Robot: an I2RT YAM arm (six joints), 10 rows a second.
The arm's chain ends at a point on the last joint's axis. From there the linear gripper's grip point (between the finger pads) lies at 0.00 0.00 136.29 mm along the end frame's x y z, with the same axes.
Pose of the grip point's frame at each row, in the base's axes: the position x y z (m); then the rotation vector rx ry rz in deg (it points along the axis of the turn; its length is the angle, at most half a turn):
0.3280 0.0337 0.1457 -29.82 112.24 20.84
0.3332 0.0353 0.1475 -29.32 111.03 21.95
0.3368 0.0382 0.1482 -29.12 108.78 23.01
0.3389 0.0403 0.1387 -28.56 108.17 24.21
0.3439 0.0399 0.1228 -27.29 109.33 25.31
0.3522 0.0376 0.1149 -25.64 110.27 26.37
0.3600 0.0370 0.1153 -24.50 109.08 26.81
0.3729 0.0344 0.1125 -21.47 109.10 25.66
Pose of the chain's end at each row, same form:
0.2225 -0.0304 0.2034 -29.82 112.24 20.84
0.2271 -0.0305 0.2022 -29.32 111.03 21.95
0.2297 -0.0298 0.1979 -29.12 108.78 23.01
0.2318 -0.0292 0.1865 -28.56 108.17 24.21
0.2375 -0.0296 0.1721 -27.29 109.33 25.31
0.2461 -0.0317 0.1650 -25.64 110.27 26.37
0.2524 -0.0322 0.1623 -24.50 109.08 26.81
0.2621 -0.0303 0.1585 -21.47 109.10 25.66

